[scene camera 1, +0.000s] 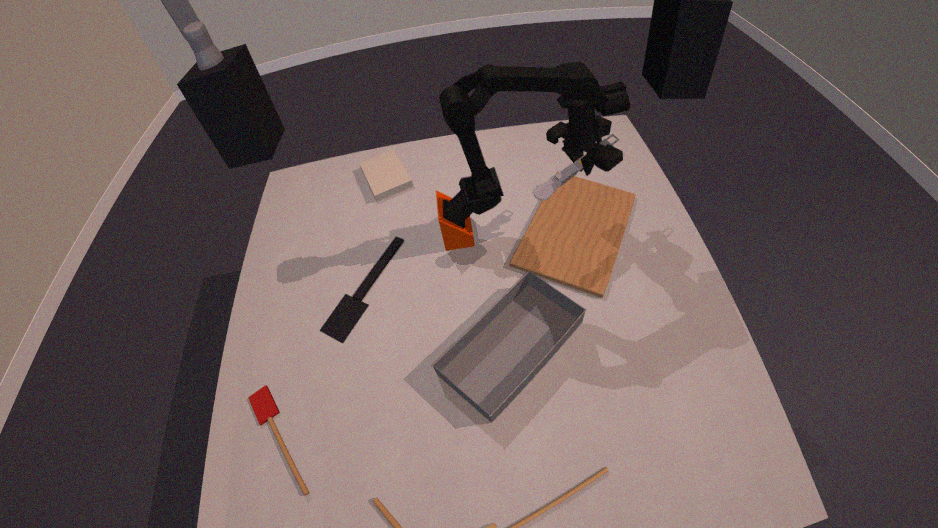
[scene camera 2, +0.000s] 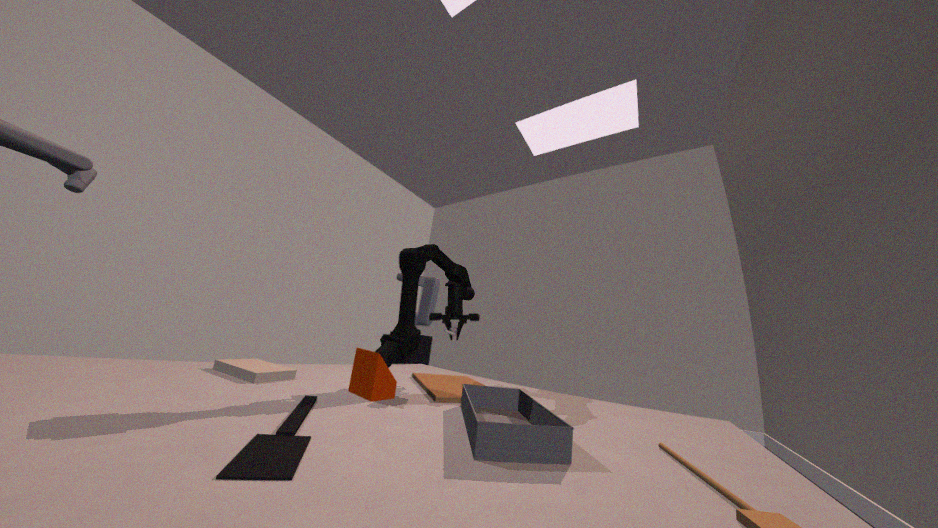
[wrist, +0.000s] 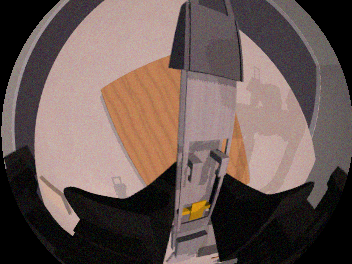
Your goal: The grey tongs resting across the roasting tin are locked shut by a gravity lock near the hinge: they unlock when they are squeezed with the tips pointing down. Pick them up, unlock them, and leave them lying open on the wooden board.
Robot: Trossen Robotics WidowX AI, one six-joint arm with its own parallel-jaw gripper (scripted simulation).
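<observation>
Both the wrist view and scene camera 2 give you a look at my gripper. The pictures also have a wooden board and a grey roasting tin in them, plus a red spatula, a black spatula and a pale block.
</observation>
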